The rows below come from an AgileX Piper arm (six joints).
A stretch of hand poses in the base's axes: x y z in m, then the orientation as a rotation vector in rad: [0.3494 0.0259 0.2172 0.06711 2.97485 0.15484]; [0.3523 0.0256 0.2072 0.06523 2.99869 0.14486]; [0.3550 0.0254 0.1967 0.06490 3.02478 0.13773]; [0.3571 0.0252 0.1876 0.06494 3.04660 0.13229]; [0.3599 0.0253 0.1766 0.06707 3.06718 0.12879]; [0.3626 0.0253 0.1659 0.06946 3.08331 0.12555]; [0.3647 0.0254 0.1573 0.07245 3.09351 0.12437]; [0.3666 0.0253 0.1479 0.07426 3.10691 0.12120]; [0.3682 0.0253 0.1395 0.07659 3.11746 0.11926]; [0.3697 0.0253 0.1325 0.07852 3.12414 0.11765]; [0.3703 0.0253 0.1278 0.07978 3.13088 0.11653]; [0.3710 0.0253 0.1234 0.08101 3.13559 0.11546]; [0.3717 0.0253 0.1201 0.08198 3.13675 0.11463]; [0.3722 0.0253 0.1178 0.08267 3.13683 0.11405]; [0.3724 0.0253 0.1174 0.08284 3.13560 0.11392]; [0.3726 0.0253 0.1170 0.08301 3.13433 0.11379]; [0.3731 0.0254 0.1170 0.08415 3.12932 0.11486]
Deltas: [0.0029 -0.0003 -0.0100 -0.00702 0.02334 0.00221]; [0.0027 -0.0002 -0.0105 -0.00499 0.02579 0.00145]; [0.0021 -0.0002 -0.0091 -0.00376 0.02161 0.00102]; [0.0028 0.0001 -0.0110 -0.00237 0.02054 -0.00034]; [0.0027 0.0000 -0.0107 -0.00214 0.01613 -0.00073]; [0.0021 0.0001 -0.0086 -0.00075 0.01029 -0.00139]; [0.0019 -0.0001 -0.0094 -0.00205 0.01338 -0.00048]; [0.0016 0.0000 -0.0084 -0.00123 0.01060 -0.00094]; [0.0015 0.0000 -0.0070 -0.00102 0.00673 -0.00089]; [0.0006 0.0000 -0.0047 -0.00070 0.00676 -0.00045]; [0.0007 0.0000 -0.0044 -0.00067 0.00474 -0.00053]; [0.0007 0.0000 -0.0033 -0.00052 0.00119 -0.00056]; [0.0005 0.0000 -0.0023 -0.00037 0.00010 -0.00044]; [0.0002 0.0000 -0.0004 -0.00009 -0.00122 -0.00017]; [0.0002 0.0000 -0.0004 -0.00009 -0.00126 -0.00018]; [0.0005 0.0001 0.0000 0.00067 -0.00492 -0.00099]
